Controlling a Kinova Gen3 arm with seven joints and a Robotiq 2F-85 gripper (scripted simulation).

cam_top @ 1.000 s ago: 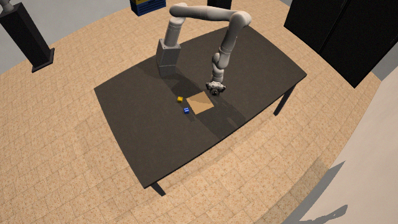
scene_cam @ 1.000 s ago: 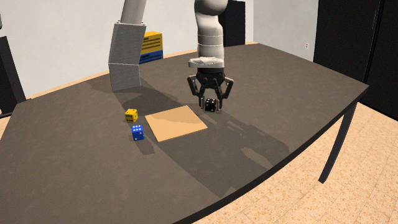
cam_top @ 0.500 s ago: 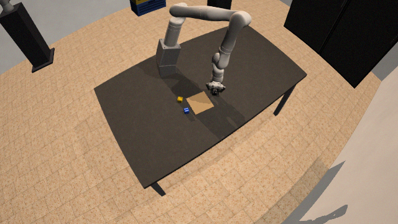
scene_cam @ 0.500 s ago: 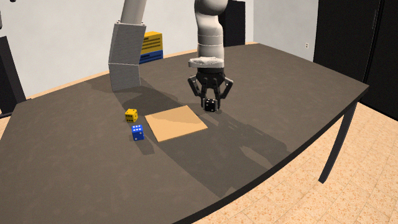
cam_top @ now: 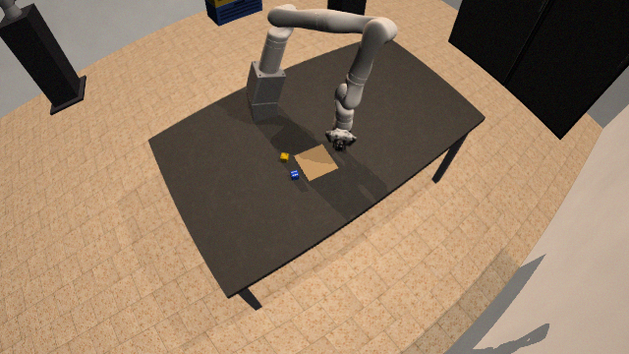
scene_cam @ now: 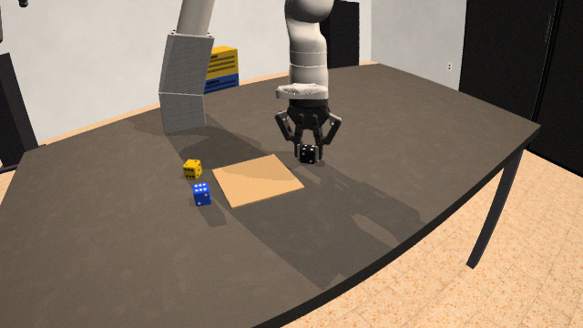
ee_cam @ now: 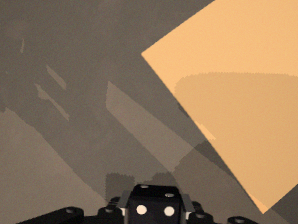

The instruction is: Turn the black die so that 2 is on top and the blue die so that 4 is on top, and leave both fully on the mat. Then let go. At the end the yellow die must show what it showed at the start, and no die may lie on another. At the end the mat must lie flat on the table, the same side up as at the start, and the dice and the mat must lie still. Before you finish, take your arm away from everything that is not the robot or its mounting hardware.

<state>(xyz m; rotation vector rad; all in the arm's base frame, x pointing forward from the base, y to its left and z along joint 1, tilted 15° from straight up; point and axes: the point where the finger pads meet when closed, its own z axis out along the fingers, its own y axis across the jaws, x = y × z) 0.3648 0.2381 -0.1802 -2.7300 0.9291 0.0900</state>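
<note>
Right now the tan mat is 20 mm ahead of my hand, 120 mm to the right of it and 20 mm below it. Round my hand: blue die 50 mm ahead, 240 mm to the right; then yellow die 40 mm behind, 240 mm to the right; then black die right at my hand.
</note>
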